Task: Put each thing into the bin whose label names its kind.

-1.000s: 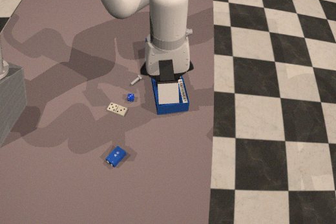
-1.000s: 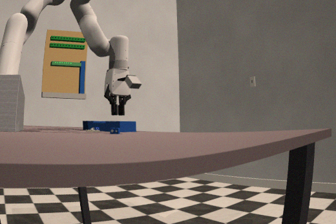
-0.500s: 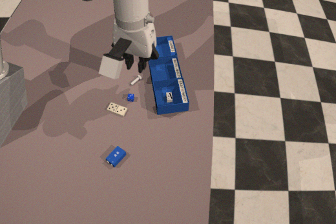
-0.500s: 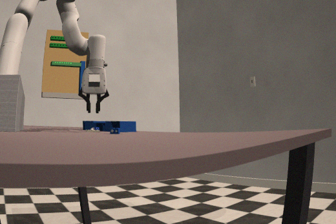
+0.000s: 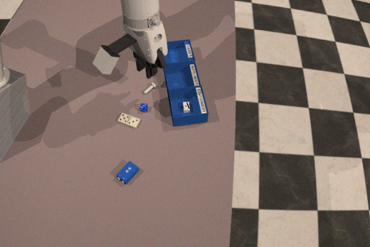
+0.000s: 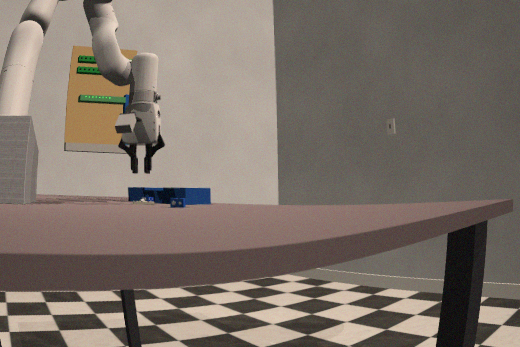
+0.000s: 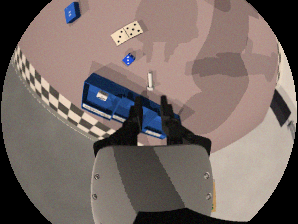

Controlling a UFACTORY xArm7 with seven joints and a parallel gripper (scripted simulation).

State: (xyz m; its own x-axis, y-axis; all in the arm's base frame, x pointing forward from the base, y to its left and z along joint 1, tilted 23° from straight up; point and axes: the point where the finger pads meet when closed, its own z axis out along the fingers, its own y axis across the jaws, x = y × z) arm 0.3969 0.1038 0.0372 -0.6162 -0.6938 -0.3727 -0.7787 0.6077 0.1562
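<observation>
My gripper is now 90 mm above the bolt. The rest, counted from my hand: blue three-part bin 80 mm ahead, 30 mm to the left, 70 mm below; then blue die 60 mm to the right, 90 mm below; then white sharpener 100 mm ahead, 50 mm to the right, 80 mm below.
</observation>
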